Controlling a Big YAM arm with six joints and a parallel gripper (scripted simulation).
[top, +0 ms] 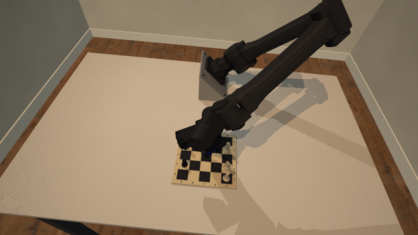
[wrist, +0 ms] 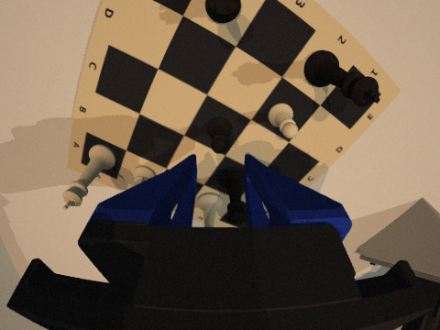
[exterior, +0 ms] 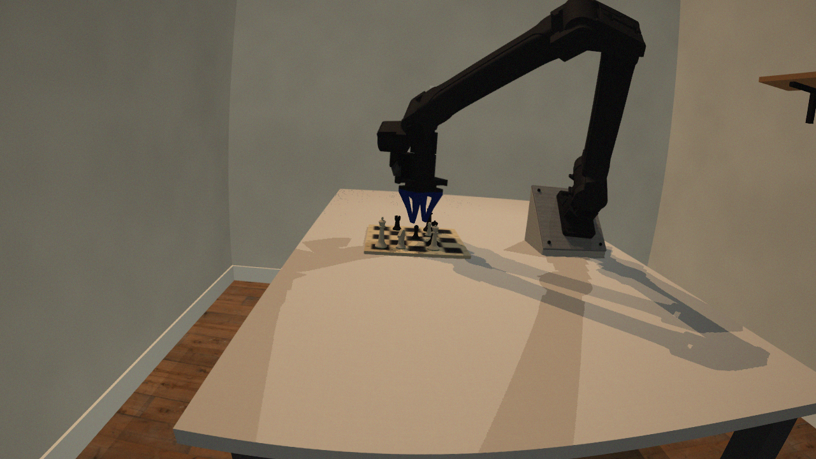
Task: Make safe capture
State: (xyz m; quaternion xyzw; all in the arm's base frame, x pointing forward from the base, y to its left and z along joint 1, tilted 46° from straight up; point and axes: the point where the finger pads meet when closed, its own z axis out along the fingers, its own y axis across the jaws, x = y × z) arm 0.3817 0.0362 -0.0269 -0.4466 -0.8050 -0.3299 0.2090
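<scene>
Right now my hand is 30 mm above the black pawn. Also, from my hand: white pawn 30 mm behind, 40 mm to the right, 30 mm below; chessboard 10 mm ahead, 50 mm below; black king 30 mm behind, 80 mm to the right, 20 mm below.
</scene>
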